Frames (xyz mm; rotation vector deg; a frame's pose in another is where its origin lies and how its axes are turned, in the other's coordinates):
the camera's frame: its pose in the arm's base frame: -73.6 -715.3 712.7 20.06 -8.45 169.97
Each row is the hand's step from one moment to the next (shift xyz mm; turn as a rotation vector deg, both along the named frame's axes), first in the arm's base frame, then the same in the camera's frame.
Working: the arm's base frame: its pose in the camera's frame: -142.2 -658.7 -755.5 -20.06 8.45 -169.97

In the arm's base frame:
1: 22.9 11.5 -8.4 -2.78 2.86 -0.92
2: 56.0 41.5 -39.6 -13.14 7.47 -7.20
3: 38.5 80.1 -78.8 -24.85 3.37 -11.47
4: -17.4 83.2 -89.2 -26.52 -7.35 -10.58
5: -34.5 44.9 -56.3 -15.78 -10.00 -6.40
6: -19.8 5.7 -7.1 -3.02 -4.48 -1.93
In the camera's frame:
1: -22.4 -14.3 -4.3 2.85 -2.29 -1.84
2: -57.6 -46.7 -30.6 11.94 -4.67 -10.76
3: -44.8 -78.7 -76.9 21.62 1.59 -17.04
4: 6.9 -72.0 -99.8 21.96 12.33 -15.32
5: 25.9 -34.1 -67.4 12.27 12.88 -8.57
6: 18.1 -1.9 -12.0 1.83 5.05 -2.03

